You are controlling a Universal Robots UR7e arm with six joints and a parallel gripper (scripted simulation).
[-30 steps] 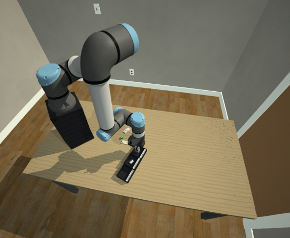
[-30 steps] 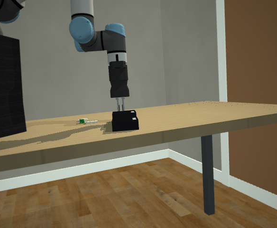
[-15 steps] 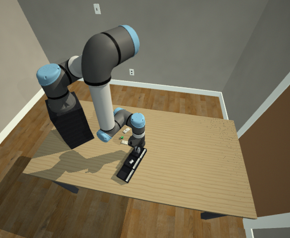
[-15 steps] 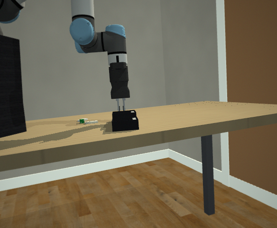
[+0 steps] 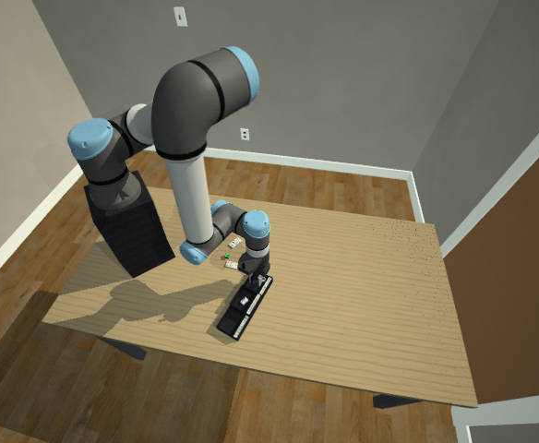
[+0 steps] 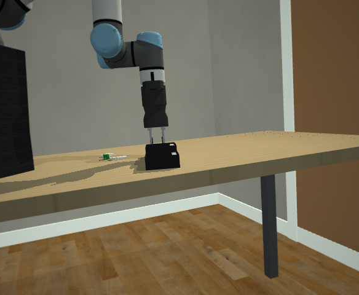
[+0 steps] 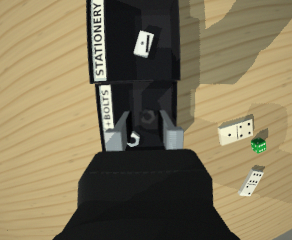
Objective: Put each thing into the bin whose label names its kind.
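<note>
Right now the black piece is 3 cm below my hand. Round my hand: metal nut 3 cm below, 3 cm ahead, 2 cm to the left; cream plate 11 cm behind, 8 cm to the left, 4 cm below; green die 13 cm behind, 11 cm to the left, 4 cm below.
</note>
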